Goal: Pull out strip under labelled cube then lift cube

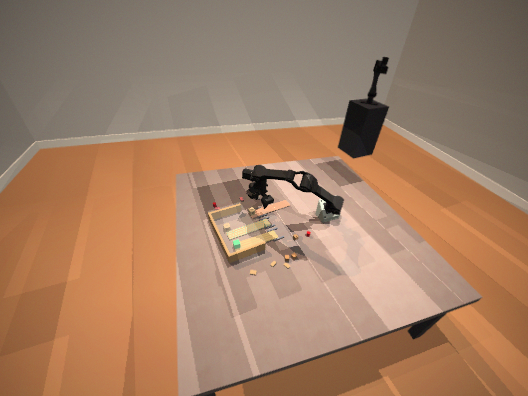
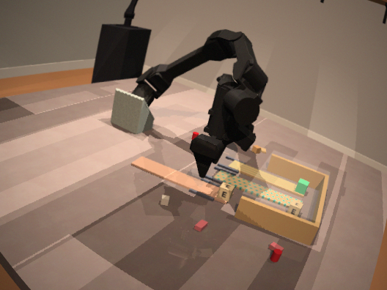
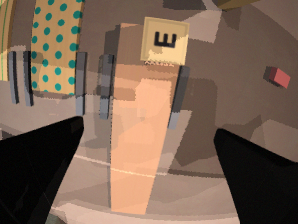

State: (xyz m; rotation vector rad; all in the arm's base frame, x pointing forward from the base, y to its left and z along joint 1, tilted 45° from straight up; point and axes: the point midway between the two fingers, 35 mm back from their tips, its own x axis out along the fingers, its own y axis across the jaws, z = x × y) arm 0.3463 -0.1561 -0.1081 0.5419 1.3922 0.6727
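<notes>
My gripper tip is 12 cm to the left of the cream cube, 5 cm above it and 4 cm past it.
</notes>
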